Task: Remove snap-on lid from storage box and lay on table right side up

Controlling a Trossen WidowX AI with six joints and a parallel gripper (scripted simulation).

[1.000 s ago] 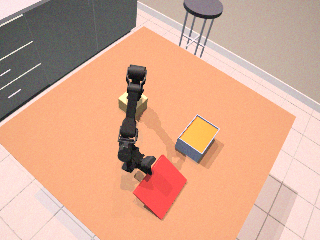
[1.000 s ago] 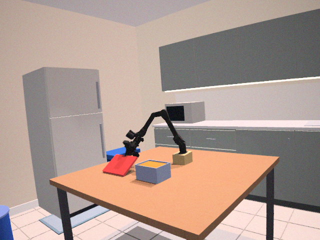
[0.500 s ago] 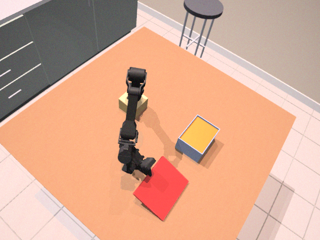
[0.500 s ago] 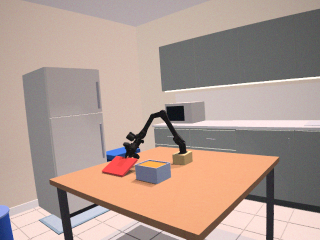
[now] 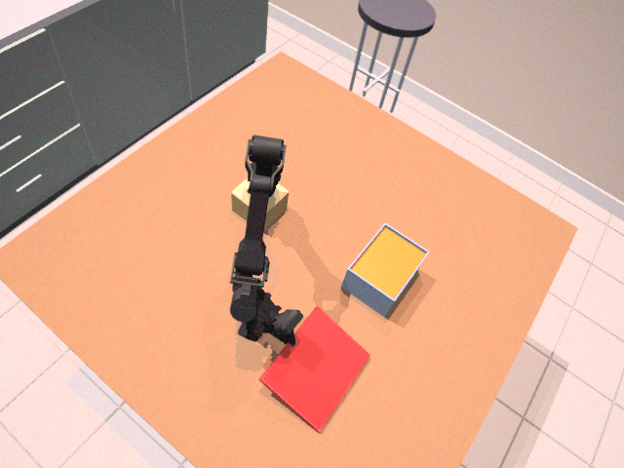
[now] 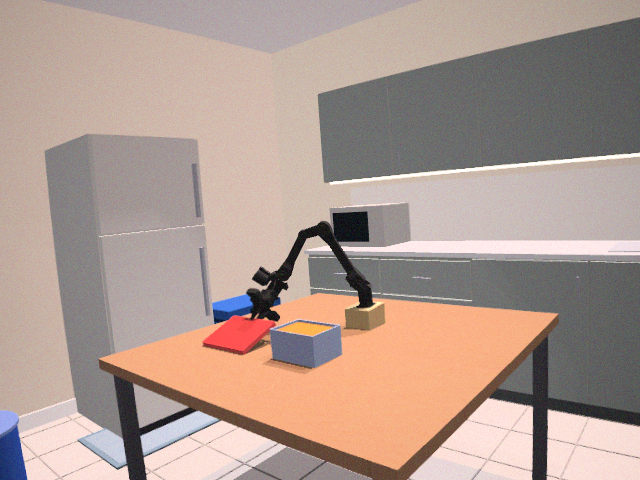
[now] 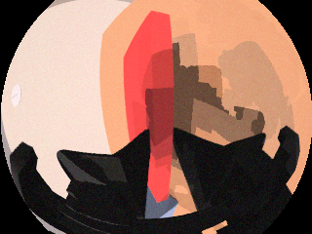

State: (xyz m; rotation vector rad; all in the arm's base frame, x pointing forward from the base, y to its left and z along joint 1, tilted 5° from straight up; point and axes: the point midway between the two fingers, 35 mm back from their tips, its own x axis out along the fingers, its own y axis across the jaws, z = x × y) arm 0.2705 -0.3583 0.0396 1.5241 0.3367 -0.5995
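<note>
Right now my gripper tip is 8 cm short of the red lid, 1 cm to the left of it and 2 cm above it. From my gripper tip the other things lie so: storage box 12 cm ahead, 33 cm to the left, 2 cm below.
</note>
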